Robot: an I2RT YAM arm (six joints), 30 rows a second.
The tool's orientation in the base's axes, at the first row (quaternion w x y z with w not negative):
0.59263 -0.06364 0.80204 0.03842
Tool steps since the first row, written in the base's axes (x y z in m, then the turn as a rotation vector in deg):
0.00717 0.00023 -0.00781 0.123 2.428 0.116
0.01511 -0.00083 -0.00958 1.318 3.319 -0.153
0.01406 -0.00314 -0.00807 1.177 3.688 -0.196
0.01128 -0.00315 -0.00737 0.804 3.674 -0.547
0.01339 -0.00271 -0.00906 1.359 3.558 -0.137
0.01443 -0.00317 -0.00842 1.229 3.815 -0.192
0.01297 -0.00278 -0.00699 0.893 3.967 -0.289
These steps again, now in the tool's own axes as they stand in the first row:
0.00537 -0.00072 0.00911 -0.284 2.381 0.415
0.00483 -0.00292 0.01700 -0.423 3.090 1.746
0.00382 -0.00507 0.01524 -0.362 3.476 1.676
0.00395 -0.00468 0.01241 0.082 3.522 1.425
0.00493 -0.00453 0.01496 -0.464 3.320 1.813
0.00405 -0.00515 0.01569 -0.388 3.594 1.742
0.00308 -0.00457 0.01394 -0.207 3.795 1.473

